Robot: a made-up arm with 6 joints.
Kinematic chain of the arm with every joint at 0, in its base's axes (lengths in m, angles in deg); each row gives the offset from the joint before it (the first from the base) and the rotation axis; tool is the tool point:
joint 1: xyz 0 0 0.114 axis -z
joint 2: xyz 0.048 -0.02 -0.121 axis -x
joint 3: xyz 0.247 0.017 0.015 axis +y
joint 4: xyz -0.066 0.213 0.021 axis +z
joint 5: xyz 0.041 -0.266 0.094 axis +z
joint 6: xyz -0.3 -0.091 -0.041 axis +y
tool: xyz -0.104 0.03 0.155
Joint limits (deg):
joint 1: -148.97..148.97
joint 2: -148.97..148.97
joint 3: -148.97..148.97
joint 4: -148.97..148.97
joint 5: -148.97..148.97
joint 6: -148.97..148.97
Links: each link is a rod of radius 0.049 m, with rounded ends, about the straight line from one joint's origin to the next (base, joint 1, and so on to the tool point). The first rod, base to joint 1, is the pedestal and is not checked.
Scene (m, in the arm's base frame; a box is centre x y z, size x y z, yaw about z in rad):
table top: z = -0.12
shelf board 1: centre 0.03 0.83 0 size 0.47 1.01 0.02 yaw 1.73
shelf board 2: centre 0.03 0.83 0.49 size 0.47 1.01 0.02 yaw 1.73
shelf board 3: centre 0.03 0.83 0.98 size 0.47 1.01 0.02 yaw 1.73
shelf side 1: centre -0.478 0.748 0.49 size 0.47 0.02 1 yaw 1.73
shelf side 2: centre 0.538 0.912 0.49 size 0.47 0.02 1 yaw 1.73
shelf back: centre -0.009 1.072 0.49 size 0.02 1.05 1 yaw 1.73
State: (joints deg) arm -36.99 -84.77 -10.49 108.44 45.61 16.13
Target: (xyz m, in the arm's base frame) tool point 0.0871 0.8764 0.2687
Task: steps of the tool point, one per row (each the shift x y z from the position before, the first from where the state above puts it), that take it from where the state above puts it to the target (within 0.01 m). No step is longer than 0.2 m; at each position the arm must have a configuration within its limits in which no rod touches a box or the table.
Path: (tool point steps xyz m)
1: -0.1037 0.1538 -0.0213
2: -0.1313 0.1043 -0.0099
3: -0.1447 0.0563 0.0013
4: -0.1475 0.0118 0.0095
5: -0.1414 -0.0294 0.0128
6: 0.0224 0.1309 -0.0226
7: -0.0078 0.1173 -0.0226
8: -0.0343 0.0940 0.0009
9: -0.0452 0.0612 0.0443

